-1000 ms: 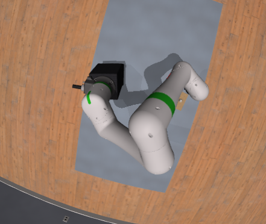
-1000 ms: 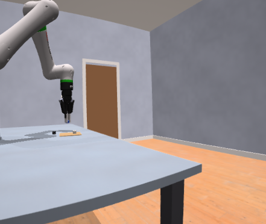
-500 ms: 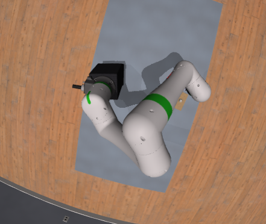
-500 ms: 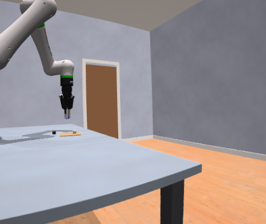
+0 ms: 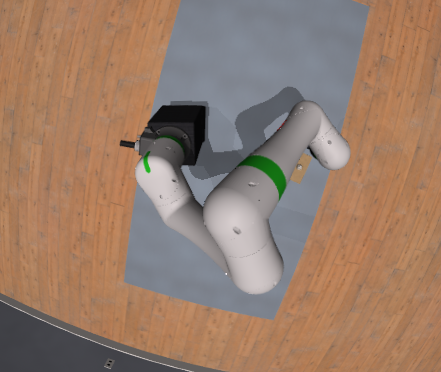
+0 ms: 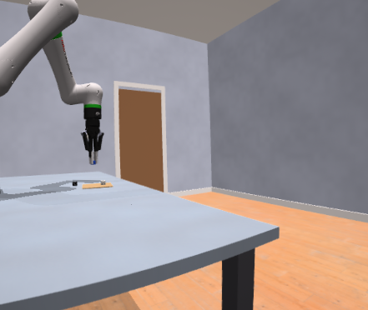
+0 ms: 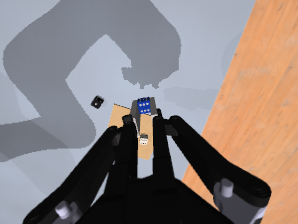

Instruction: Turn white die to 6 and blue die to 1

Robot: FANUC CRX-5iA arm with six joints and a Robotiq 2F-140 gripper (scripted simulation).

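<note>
Now: hand 30 mm above the blue die. From my hand the other things lie so: black die 130 mm below, 110 mm behind, 40 mm to the right; then tan mat 130 mm to the right, 130 mm below, 20 mm behind; then white die 130 mm to the right, 120 mm below, 10 mm ahead.
</note>
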